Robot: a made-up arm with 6 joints.
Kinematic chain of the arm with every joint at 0, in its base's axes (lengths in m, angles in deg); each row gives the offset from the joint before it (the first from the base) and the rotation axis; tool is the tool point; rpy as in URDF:
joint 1: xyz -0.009 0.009 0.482 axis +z
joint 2: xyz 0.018 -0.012 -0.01 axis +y
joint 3: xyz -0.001 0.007 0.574 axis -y
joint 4: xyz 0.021 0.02 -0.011 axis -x
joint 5: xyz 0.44 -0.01 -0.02 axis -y
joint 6: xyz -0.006 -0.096 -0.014 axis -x
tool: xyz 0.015 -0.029 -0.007 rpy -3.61 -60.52 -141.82
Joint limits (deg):
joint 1: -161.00..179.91
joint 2: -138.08..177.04
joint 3: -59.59..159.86
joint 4: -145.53..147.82
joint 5: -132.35..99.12
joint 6: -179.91..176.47
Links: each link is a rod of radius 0.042 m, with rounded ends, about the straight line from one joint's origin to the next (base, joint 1, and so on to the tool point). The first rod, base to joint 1, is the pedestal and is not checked.
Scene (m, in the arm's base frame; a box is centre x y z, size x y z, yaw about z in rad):
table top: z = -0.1
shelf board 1: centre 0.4 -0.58 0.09 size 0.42 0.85 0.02 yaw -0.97
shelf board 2: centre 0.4 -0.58 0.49 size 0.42 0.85 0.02 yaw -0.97
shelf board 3: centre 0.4 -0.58 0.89 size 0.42 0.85 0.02 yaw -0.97
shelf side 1: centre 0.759 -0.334 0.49 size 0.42 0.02 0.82 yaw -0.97
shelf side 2: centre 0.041 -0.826 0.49 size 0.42 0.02 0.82 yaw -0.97
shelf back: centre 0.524 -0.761 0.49 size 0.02 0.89 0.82 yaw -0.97
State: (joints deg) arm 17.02 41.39 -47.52 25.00 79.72 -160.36
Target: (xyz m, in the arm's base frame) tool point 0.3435 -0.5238 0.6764
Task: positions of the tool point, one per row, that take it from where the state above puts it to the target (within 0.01 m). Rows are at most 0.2 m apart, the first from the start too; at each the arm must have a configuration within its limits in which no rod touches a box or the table.
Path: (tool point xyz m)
1: 0.4585 -0.0169 0.4839
2: 0.4797 -0.1255 0.5603
3: 0.4596 -0.2389 0.6511
4: 0.3965 -0.3385 0.7526
5: 0.3807 -0.4318 0.7185
6: 0.3435 -0.5238 0.6764

